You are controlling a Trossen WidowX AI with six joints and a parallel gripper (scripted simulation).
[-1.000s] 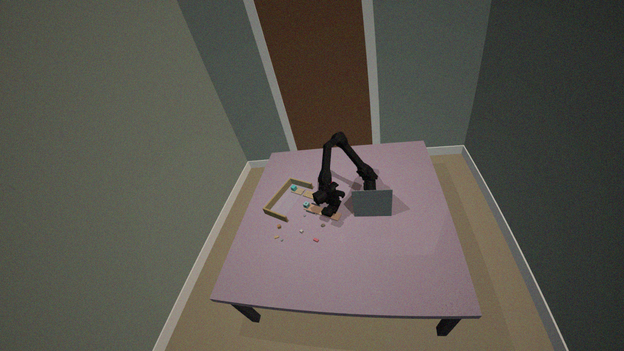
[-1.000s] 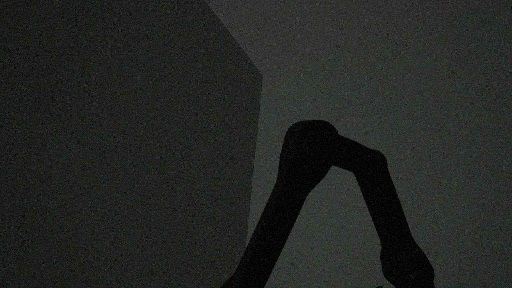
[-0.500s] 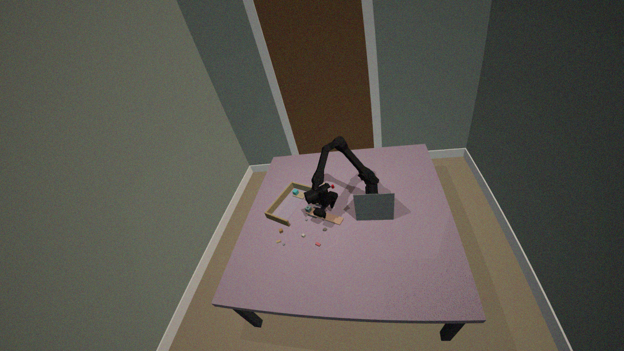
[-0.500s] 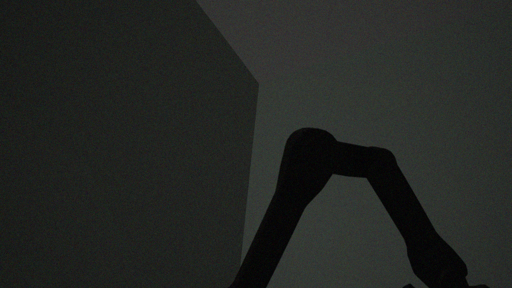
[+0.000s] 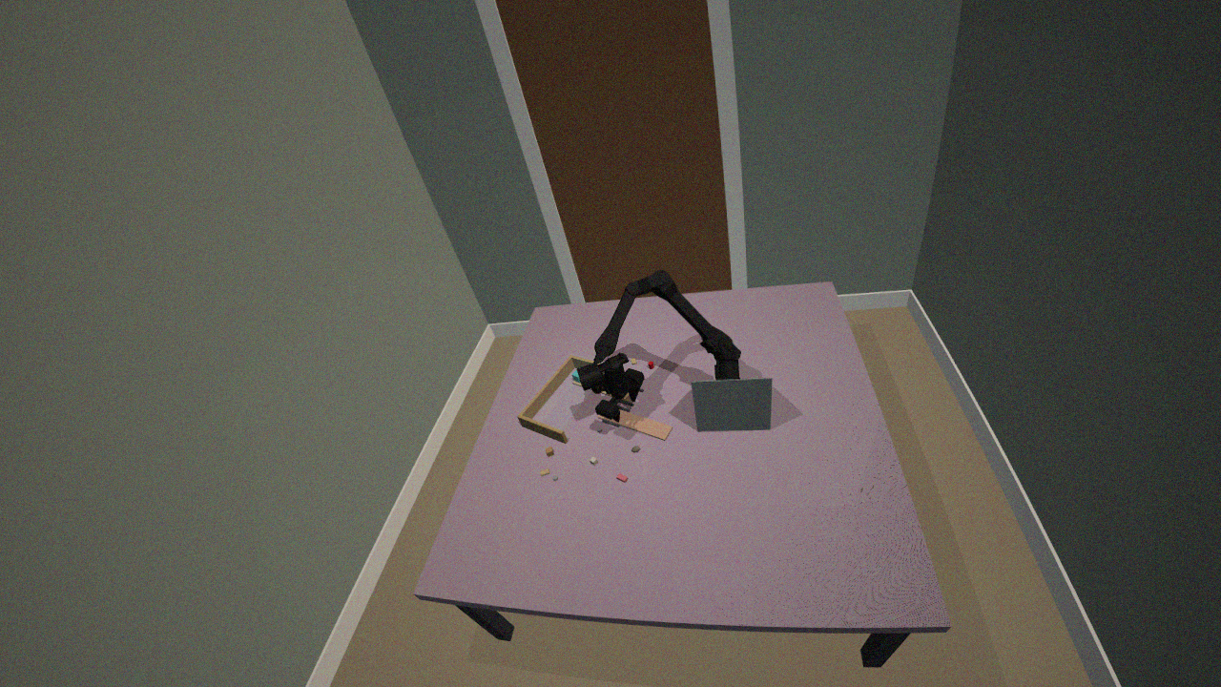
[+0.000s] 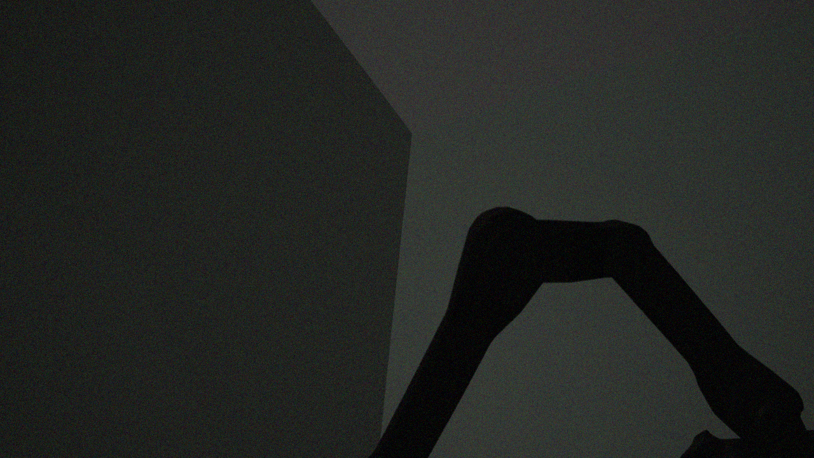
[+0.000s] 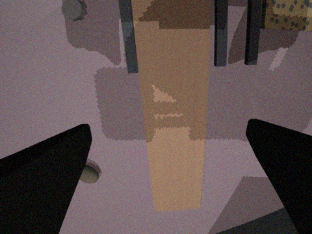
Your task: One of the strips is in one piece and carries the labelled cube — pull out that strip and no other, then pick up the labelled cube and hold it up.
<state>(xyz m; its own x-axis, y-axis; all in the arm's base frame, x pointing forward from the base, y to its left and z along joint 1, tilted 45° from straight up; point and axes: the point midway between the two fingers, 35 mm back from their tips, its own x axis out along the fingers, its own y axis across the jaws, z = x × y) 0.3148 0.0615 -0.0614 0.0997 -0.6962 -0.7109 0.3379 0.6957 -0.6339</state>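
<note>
Now: the strip 2 cm behind my gripper tip and 6 cm below it.
</note>
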